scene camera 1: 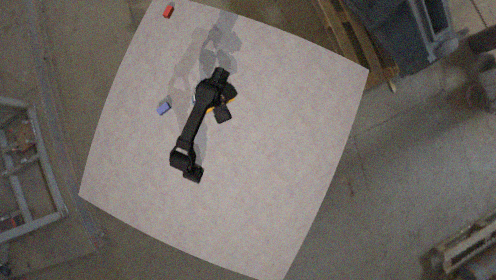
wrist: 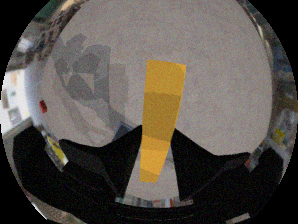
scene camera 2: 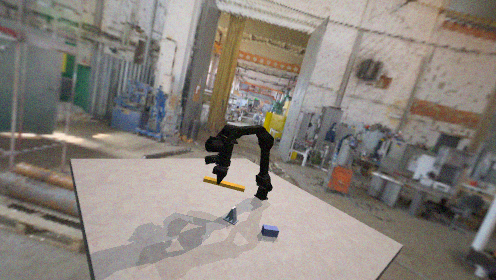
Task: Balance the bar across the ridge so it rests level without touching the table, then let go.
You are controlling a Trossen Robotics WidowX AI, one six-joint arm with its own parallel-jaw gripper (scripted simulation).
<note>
The gripper (wrist: 157, 130) holds a yellow bar (wrist: 164, 80).
</note>
